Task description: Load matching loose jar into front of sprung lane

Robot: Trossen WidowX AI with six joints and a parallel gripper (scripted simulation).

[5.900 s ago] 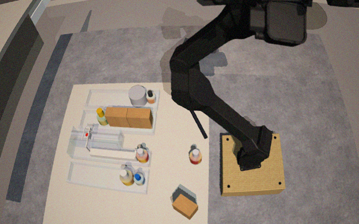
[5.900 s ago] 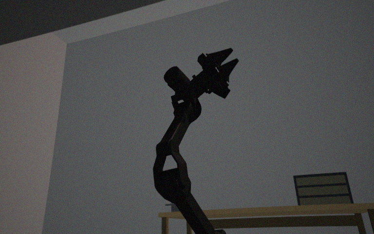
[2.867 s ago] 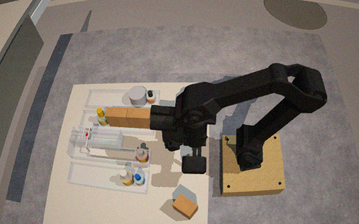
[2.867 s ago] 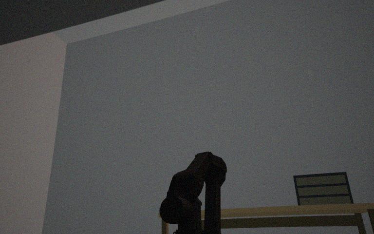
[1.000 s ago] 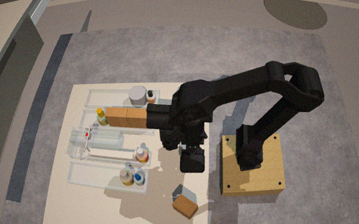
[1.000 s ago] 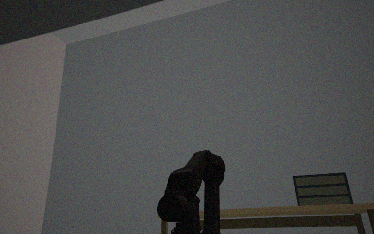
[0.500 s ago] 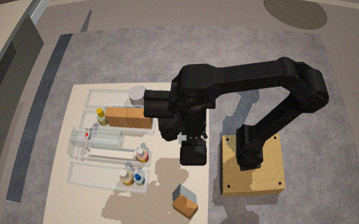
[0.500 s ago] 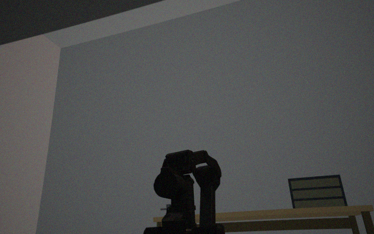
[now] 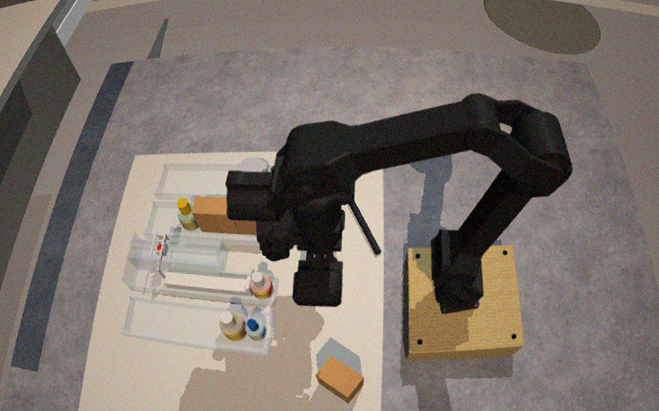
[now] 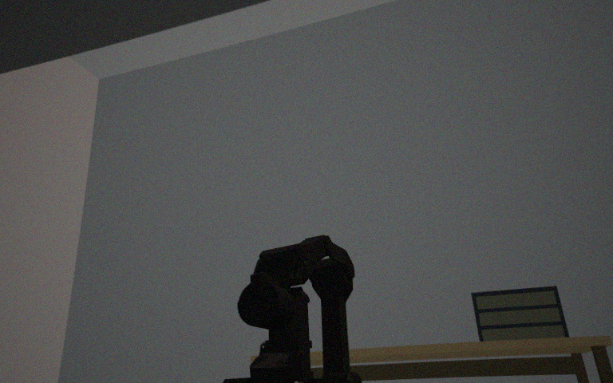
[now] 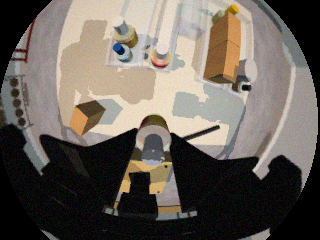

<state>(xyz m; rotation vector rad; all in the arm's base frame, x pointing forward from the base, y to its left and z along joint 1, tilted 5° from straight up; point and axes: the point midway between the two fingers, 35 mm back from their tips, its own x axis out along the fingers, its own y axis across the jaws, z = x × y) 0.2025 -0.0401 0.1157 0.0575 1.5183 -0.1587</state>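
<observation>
Right now my gripper tip is 250 mm short of the clear lane, 100 mm above it and 60 mm to the left of it. From my gripper tip the other things lie so: black rod: 130 mm to the right, 110 mm below, 70 mm behind.
</observation>
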